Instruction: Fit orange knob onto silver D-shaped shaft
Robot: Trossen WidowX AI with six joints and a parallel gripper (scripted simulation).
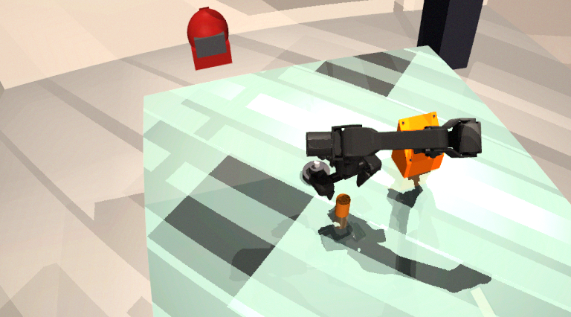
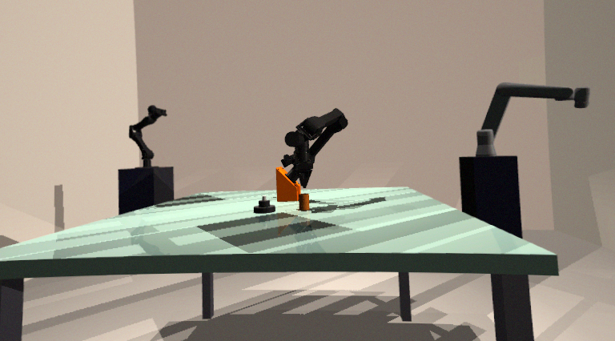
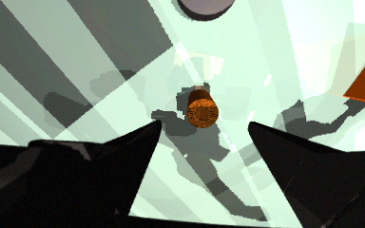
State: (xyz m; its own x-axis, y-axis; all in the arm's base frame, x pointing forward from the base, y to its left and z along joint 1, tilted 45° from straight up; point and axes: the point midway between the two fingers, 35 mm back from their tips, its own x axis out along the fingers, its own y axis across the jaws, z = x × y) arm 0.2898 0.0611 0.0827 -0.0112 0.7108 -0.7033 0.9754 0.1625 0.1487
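Now: the orange knob 4 cm below my gripper tip. The rest, counted from my gripper tip: pedestal (15 cm to the right, 6 cm below, 3 cm ahead).
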